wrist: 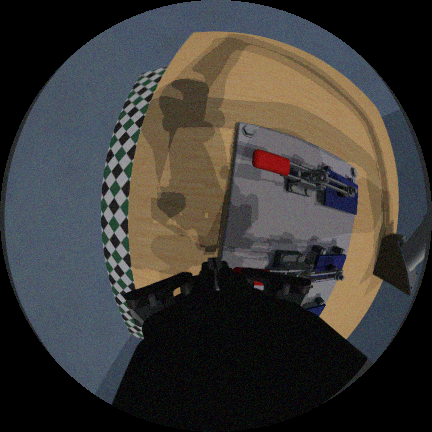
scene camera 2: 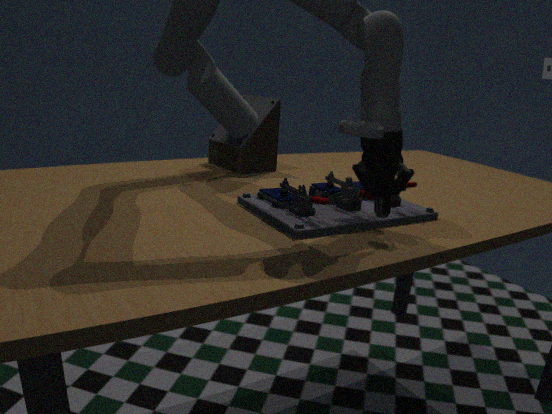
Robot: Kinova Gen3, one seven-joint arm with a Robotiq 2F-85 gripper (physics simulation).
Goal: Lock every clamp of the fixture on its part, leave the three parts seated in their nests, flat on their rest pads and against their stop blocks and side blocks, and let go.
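Pixels of known places: gripper, fingertip midpoint: (wrist: 213, 264) (scene camera 2: 382, 216); arm's base, link origin: (scene camera 2: 244, 125).
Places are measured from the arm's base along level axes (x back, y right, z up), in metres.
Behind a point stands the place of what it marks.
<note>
The fixture plate (scene camera 2: 325, 227) {x -0.519, y 0.195, z -0.109 m} (wrist: 280, 220) {x -0.465, y 0.124, z -0.108 m} carries clamps and blue parts. In the wrist view, the top clamp (wrist: 316, 176) {x -0.430, y 0.177, z -0.075 m} has its red handle (wrist: 270, 162) {x -0.493, y 0.183, z -0.064 m} towards the front edge and its arm over a blue part (wrist: 345, 202) {x -0.351, y 0.146, z -0.092 m}. The middle clamp (wrist: 300, 273) {x -0.457, y 0.073, z -0.062 m} reaches beside another blue part (wrist: 330, 262) {x -0.386, y 0.063, z -0.082 m}; its red handle (wrist: 259, 285) {x -0.504, y 0.069, z -0.062 m} is mostly hidden behind my gripper. A third blue part (wrist: 315, 310) {x -0.378, y -0.038, z -0.087 m} shows partly; its clamp is hidden there. My gripper (scene camera 2: 382, 214) {x -0.550, y 0.077, z -0.099 m} (wrist: 213, 264) {x -0.550, y 0.077, z -0.099 m} is shut and empty, fingers down near the plate's front edge. Exact seating and locking cannot be told.
The plate lies on a wooden table (scene camera 2: 175, 225) {x -0.352, y 0.395, z -0.123 m} (wrist: 280, 80) {x -0.408, y 0.388, z -0.123 m}. Hex bolts (scene camera 2: 298, 226) {x -0.502, y 0.244, z -0.105 m} (wrist: 248, 131) {x -0.501, y 0.234, z -0.101 m} stand up at its corners. The robot's base block (scene camera 2: 250, 145) {x -0.057, y 0.019, z -0.046 m} (wrist: 395, 262) {x -0.058, y -0.010, z -0.037 m} stands behind the plate. Further red handles (scene camera 2: 319, 199) {x -0.496, y 0.193, z -0.065 m} show among the clamps.
</note>
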